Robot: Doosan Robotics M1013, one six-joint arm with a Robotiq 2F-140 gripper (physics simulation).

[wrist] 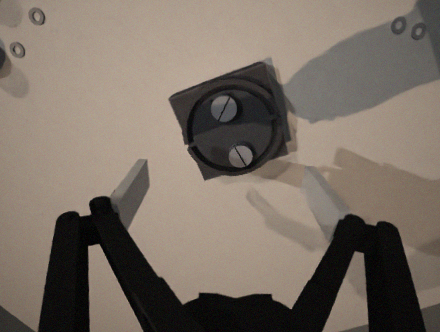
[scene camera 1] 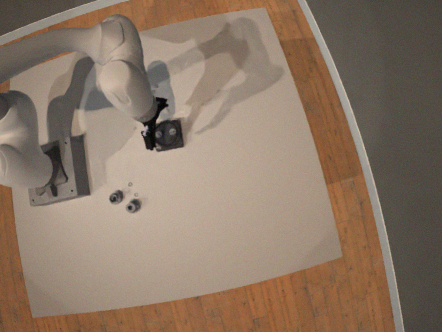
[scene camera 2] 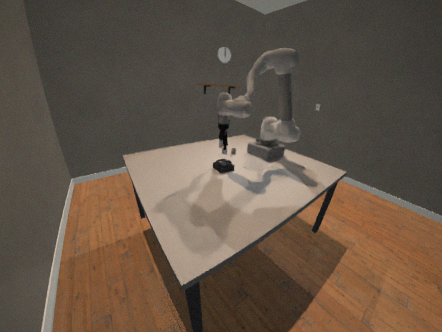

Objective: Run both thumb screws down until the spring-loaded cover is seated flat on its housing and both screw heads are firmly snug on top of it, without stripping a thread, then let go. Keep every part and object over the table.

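Where they show: gripper, fingertip midpoint: (wrist: pixel 226 176) (scene camera 1: pixel 162 129) (scene camera 2: pixel 222 150); arm's base at its link origin: (scene camera 1: pixel 48 171) (scene camera 2: pixel 267 144).
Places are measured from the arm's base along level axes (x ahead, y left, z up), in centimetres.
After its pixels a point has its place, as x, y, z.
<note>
A dark square housing (scene camera 1: pixel 179 145) @(61.4, -13.8, -6.5) (scene camera 2: pixel 223 166) @(62.8, -2.5, -5.7) (wrist: pixel 259 74) @(54.3, -0.5, -6.4) sits on the table, turned at an angle in the wrist view. Its round dark cover (wrist: pixel 227 132) @(57.9, -7.4, -5.2) lies inside a raised ring. Two light slotted screw heads show on the cover: one screw (wrist: pixel 224 108) (scene camera 1: pixel 173 131) at the upper part in the wrist view, the other screw (wrist: pixel 241 156) (scene camera 1: pixel 159 134) at the lower part. Both heads stand proud of the cover; any gap under heads or cover cannot be told. My gripper (wrist: pixel 226 176) @(58.4, -8.2, 4.6) (scene camera 2: pixel 223 148) @(58.4, -8.2, 4.6) is open and empty, above the table beside the housing, fingertips apart.
Two round grey parts (scene camera 1: pixel 116 197) @(25.9, -23.7, -5.8) (scene camera 1: pixel 133 205) @(32.3, -30.2, -5.5) stand on the table, with small washers (scene camera 1: pixel 130 184) @(33.1, -20.2, -10.2) (scene camera 1: pixel 136 194) @(34.1, -25.7, -10.3) near them. Two more washers (wrist: pixel 398 25) @(59.6, 18.9, -10.3) (wrist: pixel 418 31) @(61.0, 20.4, -10.2) lie at the wrist view's upper right. The robot's base block (scene camera 1: pixel 81 165) @(13.8, -2.4, -6.4) (scene camera 2: pixel 265 150) @(15.5, 6.7, -1.1) stands on the table.
</note>
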